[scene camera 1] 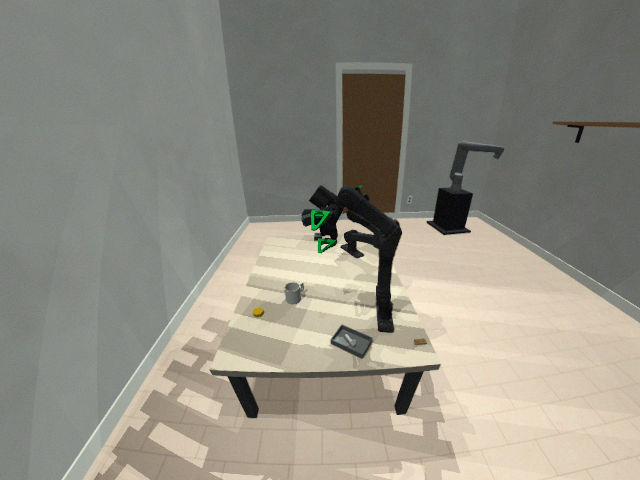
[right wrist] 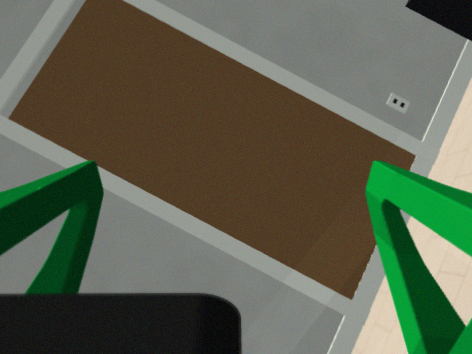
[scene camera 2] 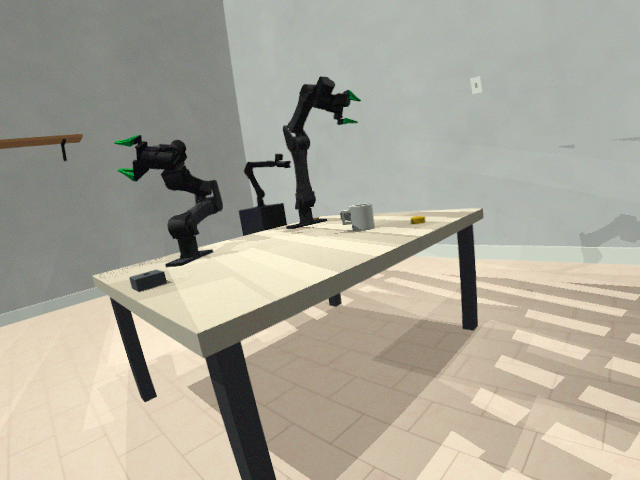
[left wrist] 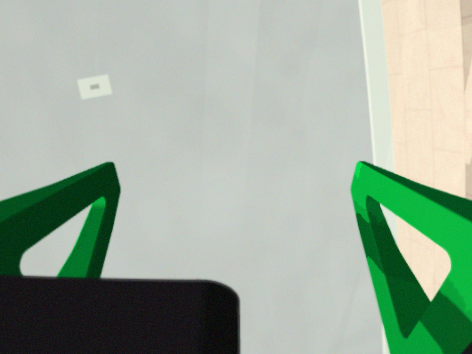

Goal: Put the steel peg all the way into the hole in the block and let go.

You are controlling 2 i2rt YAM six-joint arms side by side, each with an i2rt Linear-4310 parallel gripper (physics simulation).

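Places are measured from the left arm's base along level axes (x ahead, y left, z up), in centimetres.
Where they show: left gripper, fingertip midpoint: (scene camera 1: 316, 242) (scene camera 2: 358, 111) (left wrist: 235, 175); right gripper, fingertip midpoint: (scene camera 1: 364, 191) (right wrist: 234, 176) (scene camera 2: 116, 156); left arm's base at its link origin: (scene camera 1: 384, 315) (scene camera 2: 307, 224); right arm's base at its link origin: (scene camera 1: 351, 251) (scene camera 2: 190, 259).
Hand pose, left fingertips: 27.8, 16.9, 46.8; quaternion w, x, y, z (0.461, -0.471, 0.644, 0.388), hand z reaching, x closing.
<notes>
Each offset is from my left fingertips to the top centre of the thing, as dx, dy, dz. "spot": to the spot under its first point. Level surfaces: height alone.
The steel peg @(-12.3, -0.1, -44.9) (scene camera 1: 349, 339) shows as a small light-grey bar lying in the dark tray @(-12.8, +0.2, -44.0) (scene camera 1: 338, 346) at the near end of the table in scene camera 1. The dark block @(+16.9, -96.8, -43.6) (scene camera 2: 148, 280) sits at the table's left end in scene camera 2, with a small dark hole mark on its top. My left gripper (scene camera 1: 317, 239) (scene camera 2: 358, 111) (left wrist: 235, 175) is open and empty, high above the table, far from the peg. My right gripper (scene camera 2: 117, 156) (right wrist: 234, 176) is open and empty, in the air above and to the left of the block in scene camera 2.
A grey mug @(spot: +17.1, -20.0, -39.5) (scene camera 1: 292, 293) (scene camera 2: 361, 217) stands on the table @(dz -46.8) (scene camera 1: 289, 356) (scene camera 2: 258, 289). A yellow disc @(+32.8, -10.9, -44.9) (scene camera 1: 257, 312) (scene camera 2: 417, 220) lies near the mug. A small brown piece @(-41.8, -2.4, -46.0) (scene camera 1: 419, 341) lies near the right edge in scene camera 1, beside the left arm's base.
</notes>
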